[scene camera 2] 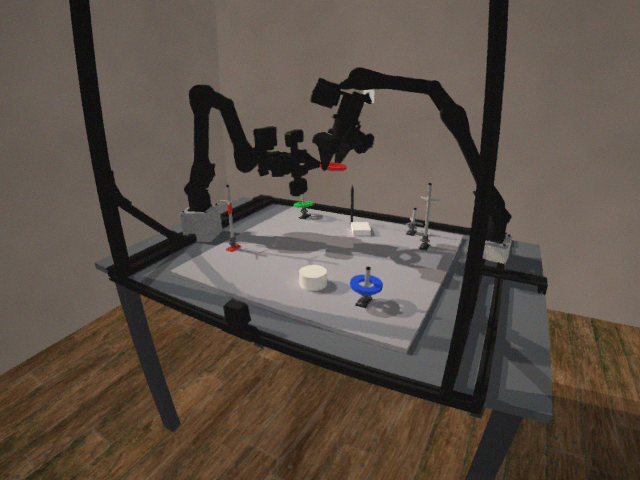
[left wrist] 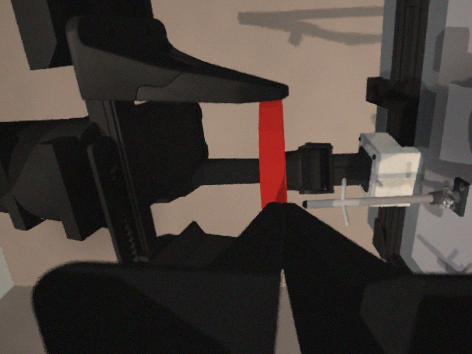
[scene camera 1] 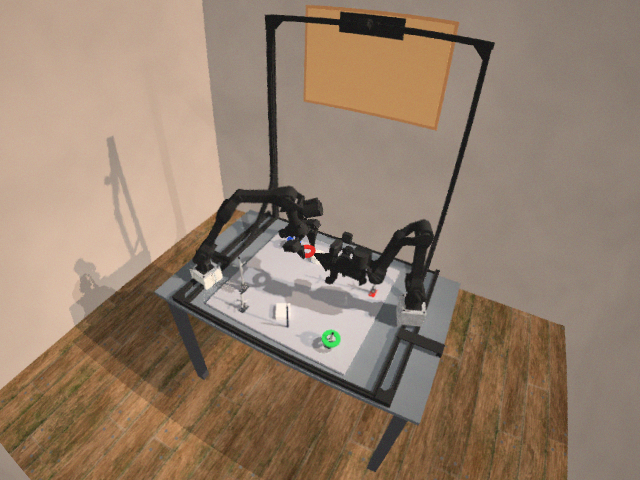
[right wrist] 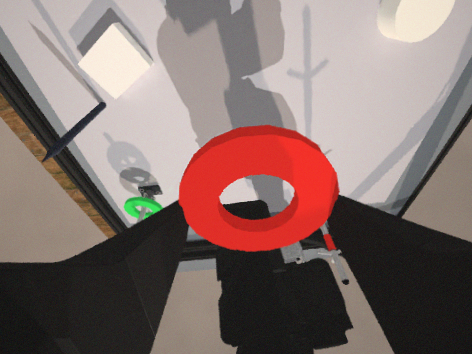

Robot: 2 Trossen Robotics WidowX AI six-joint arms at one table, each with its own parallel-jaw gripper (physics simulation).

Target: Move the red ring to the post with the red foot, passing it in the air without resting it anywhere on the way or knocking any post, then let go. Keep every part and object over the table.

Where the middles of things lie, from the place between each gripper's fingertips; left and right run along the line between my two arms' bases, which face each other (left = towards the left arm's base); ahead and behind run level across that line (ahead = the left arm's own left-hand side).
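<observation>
There's a red ring (right wrist: 255, 150), and my right hand is 1 cm below it and 1 cm to the left of it. As for the white block (right wrist: 116, 60), that's 22 cm below my right hand, 13 cm ahead of it and 7 cm to the right.
With my left hand, it's 30 mm to the left of the red ring and 10 mm past it. The white block is 230 mm below my left hand, 130 mm ahead of it and 90 mm to the right.
</observation>
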